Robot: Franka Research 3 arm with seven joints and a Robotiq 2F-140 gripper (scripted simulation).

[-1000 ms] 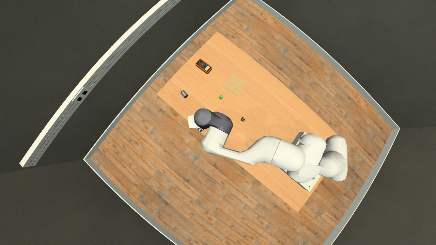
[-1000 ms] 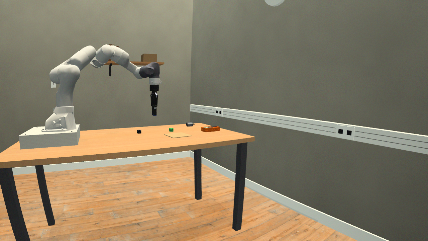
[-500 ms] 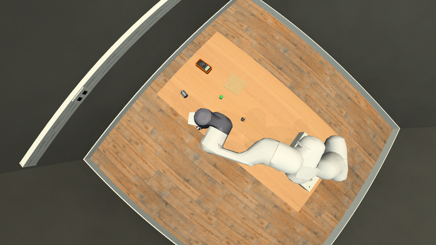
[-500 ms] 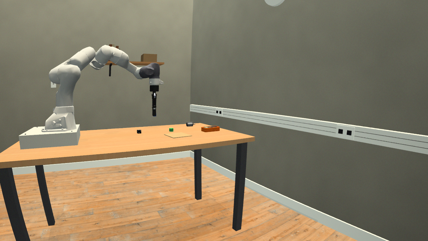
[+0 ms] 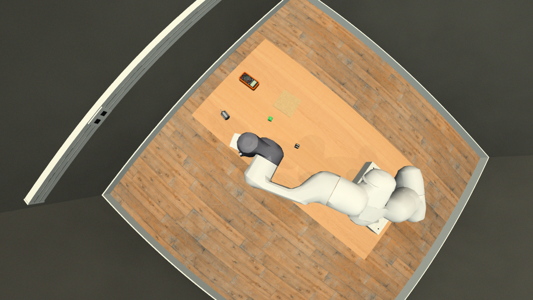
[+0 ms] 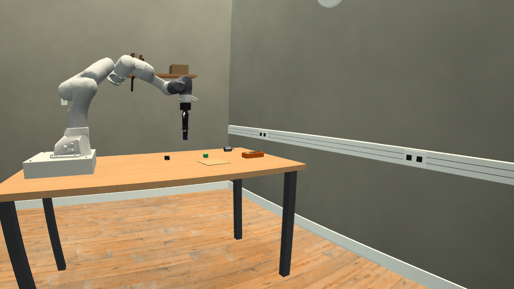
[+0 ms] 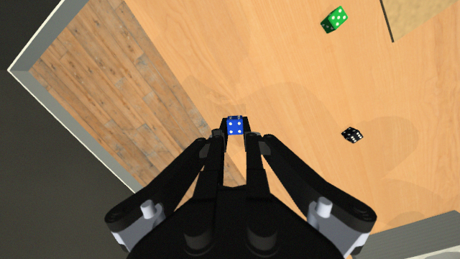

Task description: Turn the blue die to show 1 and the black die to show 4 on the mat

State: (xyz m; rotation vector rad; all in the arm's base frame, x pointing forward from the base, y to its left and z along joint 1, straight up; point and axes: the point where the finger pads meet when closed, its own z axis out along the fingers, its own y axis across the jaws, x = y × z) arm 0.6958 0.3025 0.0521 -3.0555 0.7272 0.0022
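Right now the blue die is 2 cm below my hand. Round my hand: green die 6 cm ahead, 23 cm to the right, 11 cm below; grey gadget 30 cm ahead, 7 cm to the right, 11 cm below; black die 18 cm behind, 21 cm to the right, 11 cm below.
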